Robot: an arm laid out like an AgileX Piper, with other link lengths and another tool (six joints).
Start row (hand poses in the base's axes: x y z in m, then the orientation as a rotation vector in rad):
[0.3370, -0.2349, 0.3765, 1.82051, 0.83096, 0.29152]
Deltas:
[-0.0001, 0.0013, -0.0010, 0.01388, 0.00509, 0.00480]
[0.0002, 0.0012, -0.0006, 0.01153, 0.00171, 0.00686]
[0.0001, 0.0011, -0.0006, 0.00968, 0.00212, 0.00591]
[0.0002, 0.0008, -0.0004, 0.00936, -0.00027, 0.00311]
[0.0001, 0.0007, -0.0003, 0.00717, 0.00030, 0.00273]
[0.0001, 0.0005, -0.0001, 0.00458, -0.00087, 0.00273]
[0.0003, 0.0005, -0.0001, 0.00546, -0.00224, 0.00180]
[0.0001, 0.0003, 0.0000, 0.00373, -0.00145, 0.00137]
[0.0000, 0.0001, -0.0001, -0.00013, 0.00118, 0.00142]
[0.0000, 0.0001, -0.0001, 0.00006, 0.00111, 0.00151]
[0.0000, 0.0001, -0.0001, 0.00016, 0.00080, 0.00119]
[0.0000, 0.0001, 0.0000, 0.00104, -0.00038, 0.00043]
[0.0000, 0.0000, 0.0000, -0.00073, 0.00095, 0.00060]
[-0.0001, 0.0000, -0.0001, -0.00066, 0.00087, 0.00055]
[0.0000, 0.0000, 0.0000, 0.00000, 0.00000, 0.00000]
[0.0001, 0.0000, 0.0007, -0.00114, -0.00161, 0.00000]
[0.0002, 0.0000, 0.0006, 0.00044, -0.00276, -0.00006]
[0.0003, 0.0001, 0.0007, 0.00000, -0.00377, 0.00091]
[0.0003, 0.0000, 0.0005, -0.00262, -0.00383, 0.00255]
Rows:
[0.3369, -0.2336, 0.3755, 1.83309, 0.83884, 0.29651]
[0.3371, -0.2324, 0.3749, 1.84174, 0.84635, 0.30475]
[0.3372, -0.2313, 0.3743, 1.84913, 0.85327, 0.31117]
[0.3374, -0.2305, 0.3739, 1.85655, 0.85590, 0.31785]
[0.3375, -0.2298, 0.3736, 1.86225, 0.85859, 0.32274]
[0.3376, -0.2293, 0.3735, 1.86519, 0.86053, 0.32744]
[0.3379, -0.2288, 0.3734, 1.86886, 0.86063, 0.33324]
[0.3380, -0.2285, 0.3734, 1.87134, 0.86088, 0.33722]
[0.3380, -0.2284, 0.3733, 1.87106, 0.86304, 0.33696]
[0.3380, -0.2283, 0.3732, 1.87090, 0.86524, 0.33691]
[0.3380, -0.2282, 0.3731, 1.87085, 0.86692, 0.33700]
[0.3380, -0.2281, 0.3731, 1.87153, 0.86705, 0.33812]
[0.3380, -0.2281, 0.3731, 1.87093, 0.86828, 0.33727]
[0.3379, -0.2281, 0.3730, 1.87039, 0.86941, 0.33649]
[0.3379, -0.2281, 0.3730, 1.87039, 0.86941, 0.33649]
[0.3380, -0.2281, 0.3737, 1.86883, 0.86835, 0.33739]
[0.3382, -0.2281, 0.3743, 1.86839, 0.86642, 0.34007]
[0.3385, -0.2280, 0.3750, 1.86685, 0.86475, 0.34405]
[0.3388, -0.2280, 0.3755, 1.86226, 0.86468, 0.34781]

